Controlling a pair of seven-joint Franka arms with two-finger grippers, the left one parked.
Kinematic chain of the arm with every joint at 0, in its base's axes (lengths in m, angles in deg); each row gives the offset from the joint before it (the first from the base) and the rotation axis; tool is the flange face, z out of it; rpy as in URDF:
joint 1: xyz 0 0 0.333 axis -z
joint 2: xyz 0 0 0 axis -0.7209 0.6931 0
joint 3: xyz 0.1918 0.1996 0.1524 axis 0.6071 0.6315 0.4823
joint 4: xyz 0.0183 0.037 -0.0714 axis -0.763 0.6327 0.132
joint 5: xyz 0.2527 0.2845 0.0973 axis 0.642 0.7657 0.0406
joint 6: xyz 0 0 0 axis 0.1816 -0.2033 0.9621
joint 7: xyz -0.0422 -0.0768 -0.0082 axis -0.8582 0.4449 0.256
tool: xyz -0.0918 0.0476 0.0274 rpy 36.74 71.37 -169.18
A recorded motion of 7 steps. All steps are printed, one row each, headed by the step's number.
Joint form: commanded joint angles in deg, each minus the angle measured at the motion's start. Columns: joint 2, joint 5, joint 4, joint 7, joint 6, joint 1, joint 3.
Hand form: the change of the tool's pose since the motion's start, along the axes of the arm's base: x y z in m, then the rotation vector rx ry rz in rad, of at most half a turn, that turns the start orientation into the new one. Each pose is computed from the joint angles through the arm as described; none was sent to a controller.
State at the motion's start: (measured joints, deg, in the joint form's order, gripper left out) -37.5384 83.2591 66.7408 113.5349 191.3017 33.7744 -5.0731
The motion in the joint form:
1: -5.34 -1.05 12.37 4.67 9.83 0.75 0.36
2: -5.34 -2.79 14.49 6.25 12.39 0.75 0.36
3: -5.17 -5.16 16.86 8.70 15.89 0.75 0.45
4: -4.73 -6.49 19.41 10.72 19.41 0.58 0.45
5: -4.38 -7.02 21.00 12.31 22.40 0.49 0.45
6: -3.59 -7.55 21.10 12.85 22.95 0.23 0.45
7: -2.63 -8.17 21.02 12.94 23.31 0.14 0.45
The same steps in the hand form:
1: -0.0323 -0.0130 -0.0240 -0.0113 -0.0509 -0.0803
2: -0.0368 -0.0151 -0.0367 -0.0332 -0.0658 -0.0897
3: -0.0415 -0.0161 -0.0515 -0.0573 -0.0922 -0.1035
4: -0.0484 -0.0157 -0.0701 -0.0678 -0.1065 -0.1174
5: -0.0519 -0.0150 -0.0810 -0.0646 -0.1252 -0.1350
6: -0.0528 -0.0123 -0.0892 -0.0708 -0.1219 -0.1324
7: -0.0528 -0.0113 -0.0982 -0.0789 -0.1159 -0.1237

